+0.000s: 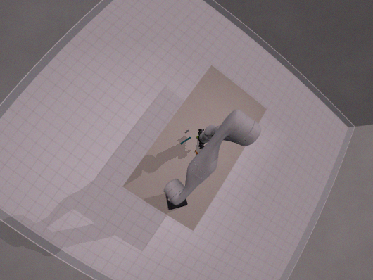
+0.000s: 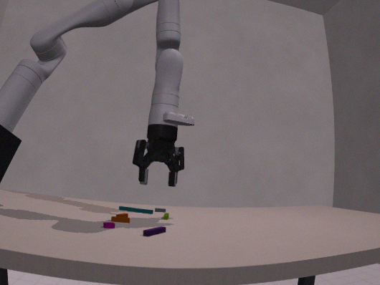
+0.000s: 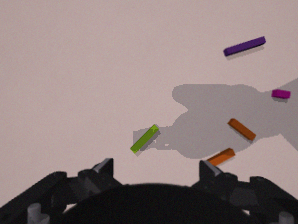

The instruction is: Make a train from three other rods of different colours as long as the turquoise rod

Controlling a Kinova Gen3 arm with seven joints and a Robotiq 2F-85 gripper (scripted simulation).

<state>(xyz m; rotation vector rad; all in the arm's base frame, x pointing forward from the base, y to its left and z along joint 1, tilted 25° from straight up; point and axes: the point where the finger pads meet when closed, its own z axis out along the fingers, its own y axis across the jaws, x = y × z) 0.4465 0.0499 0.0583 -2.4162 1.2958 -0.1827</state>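
My hand is 2 cm short of the grey rod, 11 cm to the right of it and 8 cm above it. Round my hand: lime rod: 2 cm ahead, 1 cm to the right, 8 cm below; then purple rod: 1 cm behind, 21 cm to the right, 8 cm below; then turquoise rod: 6 cm behind, 8 cm to the left, 8 cm below.
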